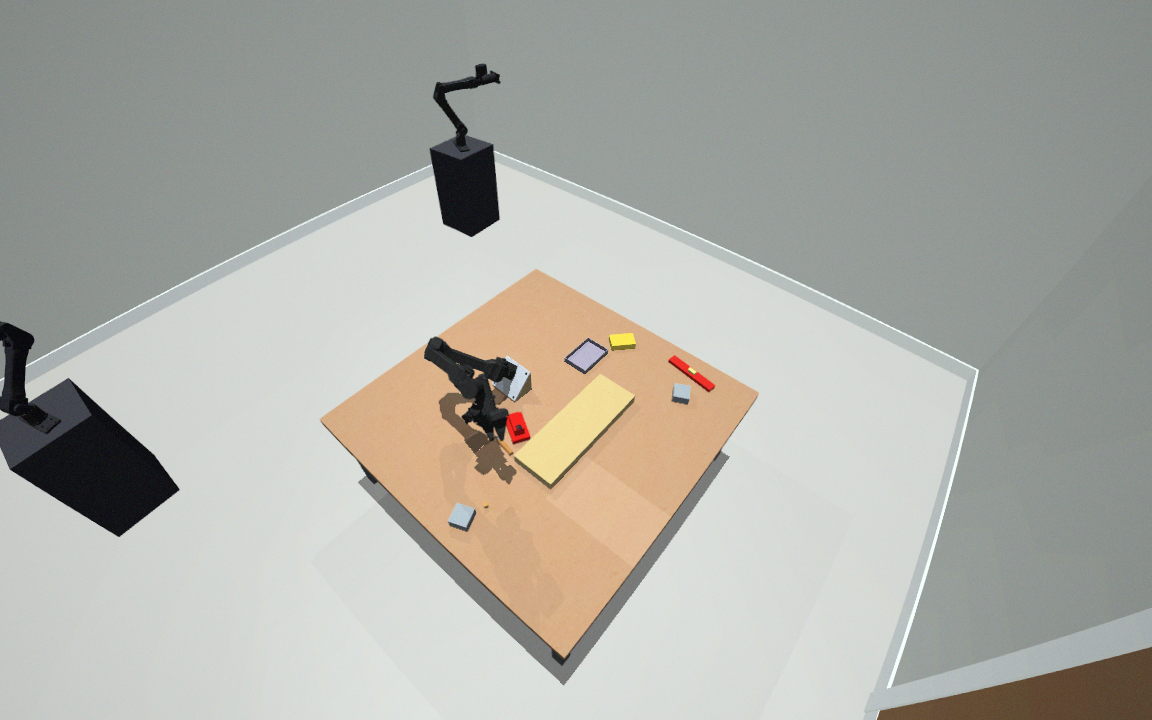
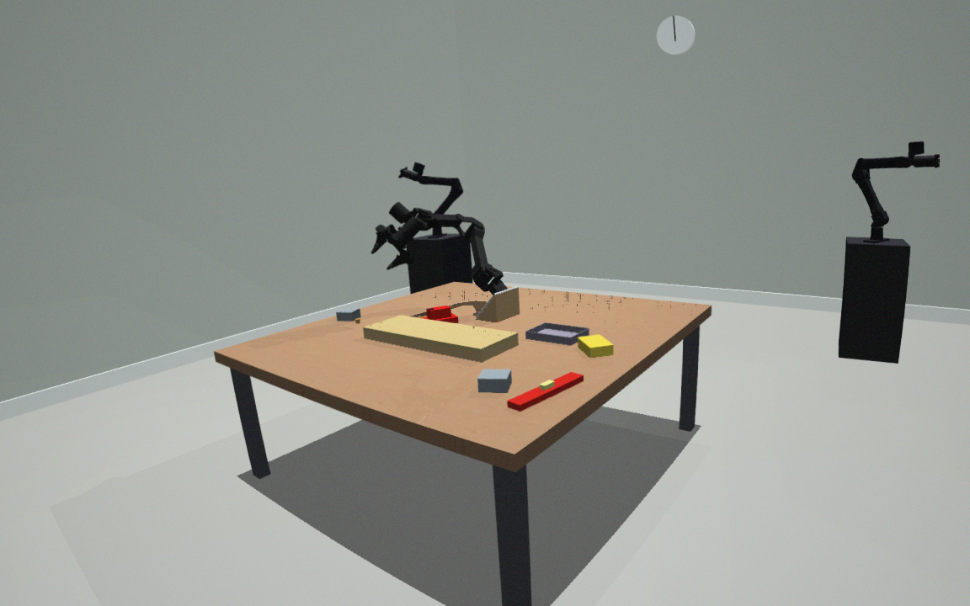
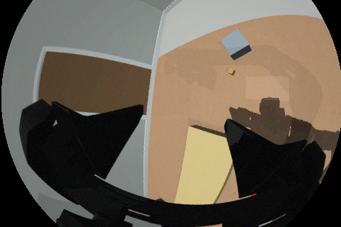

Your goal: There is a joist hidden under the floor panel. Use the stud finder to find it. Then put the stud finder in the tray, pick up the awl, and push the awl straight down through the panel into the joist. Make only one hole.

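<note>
Now: gripper tip 19 cm above the red stud finder, 18 cm to the right of it and 8 cm past it. Also, from my gripper tip: tiny orange bit 23 cm below, 13 cm to the right, 3 cm ahead; then awl 23 cm below, 11 cm behind, 10 cm to the left; then grey-purple tray 66 cm to the left, 22 cm below, 9 cm behind.
</note>
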